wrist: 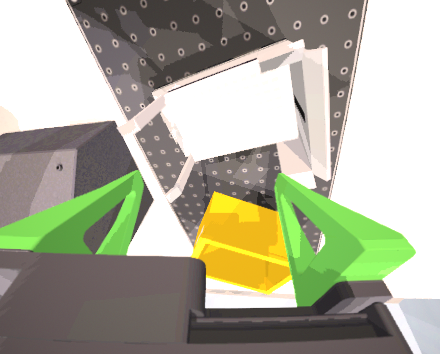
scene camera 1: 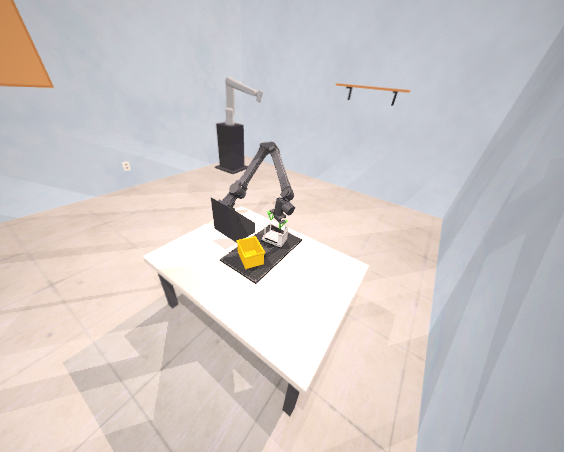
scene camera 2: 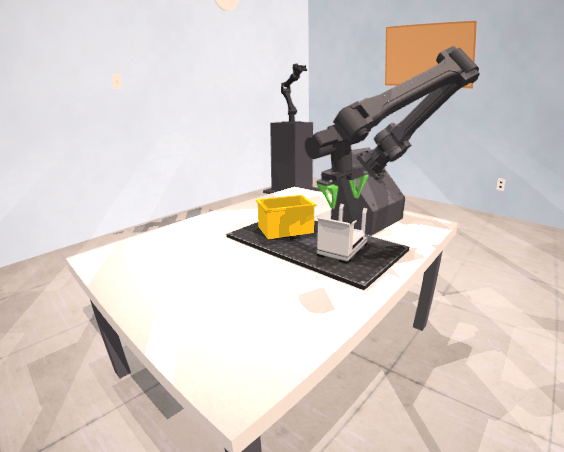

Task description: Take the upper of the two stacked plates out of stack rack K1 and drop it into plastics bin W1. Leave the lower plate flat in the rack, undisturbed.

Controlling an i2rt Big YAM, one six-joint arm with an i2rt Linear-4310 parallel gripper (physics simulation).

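Places are measured from the arm's base along level axes (x left, y back, z up), in millimetres.
Where they show: gripper, between the fingertips: [wrist: 209, 178] [scene camera 1: 275, 224] [scene camera 2: 344, 202]; arm's base, origin of its link: [scene camera 1: 226, 206] [scene camera 2: 370, 165].
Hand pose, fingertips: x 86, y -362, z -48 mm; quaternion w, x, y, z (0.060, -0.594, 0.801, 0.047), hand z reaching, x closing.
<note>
Things, the pixels of their top centre, and the offset from my fingertips. Level surfaces: height alone.
- Stack rack K1, centre of its top: [wrist: 215, 154] [scene camera 2: 345, 211] [scene camera 1: 275, 227] dz -26, dx +3, dy -1 mm
- white plate, centre of its top: [wrist: 231, 118] [scene camera 1: 275, 235] dz -94, dx +4, dy -8 mm
- Plastics bin W1, centre of its top: [wrist: 240, 270] [scene camera 2: 285, 201] [scene camera 1: 250, 246] dz -46, dx -236, dy +26 mm
- black perforated board, centre of its top: [wrist: 236, 171] [scene camera 2: 315, 240] [scene camera 1: 264, 248] dz -145, dx -104, dy +12 mm
- white table, height of its surface: dz -159 mm
Stack rack K1 [scene camera 1: 284, 238] [scene camera 2: 334, 237] [wrist: 320, 115] is a white holder with upright posts and a tall side wall. A white plate [wrist: 230, 110] lies flat in it in the wrist view; the two plates cannot be told apart, and a lower one is hidden beneath the top surface. Plastics bin W1 [scene camera 1: 251, 254] [scene camera 2: 286, 222] [wrist: 245, 220] is a yellow open-topped box beside the rack; its visible inside holds no plate. My gripper [scene camera 1: 277, 223] [scene camera 2: 345, 201] [wrist: 209, 178] has green fingers, open wide with nothing between them. It hangs above the rack, on the arm-base side, not touching it.
The rack and bin stand on a black perforated board [scene camera 1: 293, 241] [scene camera 2: 385, 257] [wrist: 165, 55] on the white table [scene camera 1: 300, 310] [scene camera 2: 200, 310]. The dark housing [scene camera 1: 232, 220] [scene camera 2: 387, 200] [wrist: 100, 160] at the arm's base stands close behind the board. The rack's posts and side wall rise above the plate.
</note>
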